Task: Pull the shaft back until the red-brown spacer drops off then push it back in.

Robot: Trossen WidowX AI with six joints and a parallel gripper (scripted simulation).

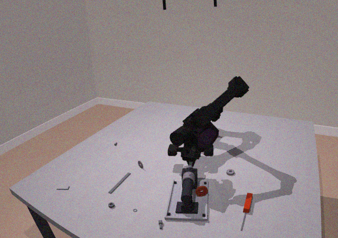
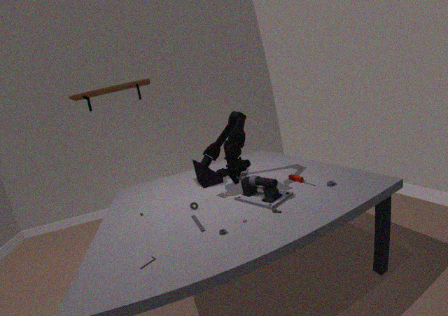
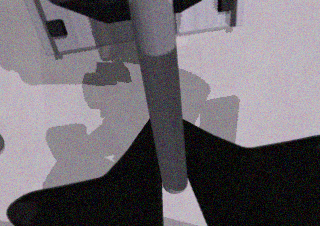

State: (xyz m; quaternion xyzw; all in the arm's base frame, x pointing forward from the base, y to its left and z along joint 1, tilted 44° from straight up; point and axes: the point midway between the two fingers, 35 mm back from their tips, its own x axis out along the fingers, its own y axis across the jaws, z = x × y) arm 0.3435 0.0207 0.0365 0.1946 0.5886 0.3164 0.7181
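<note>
The grey shaft lies 70 mm ahead of my gripper tip, 30 mm above it and 20 mm to the left of it. The rest, counted from my gripper tip: flat metal bar 280 mm to the right, 150 mm ahead, 40 mm below; small bolt 320 mm ahead, 40 mm below, 10 mm to the right; light grey spacer 140 mm ahead, 30 mm to the left, 30 mm above.
</note>
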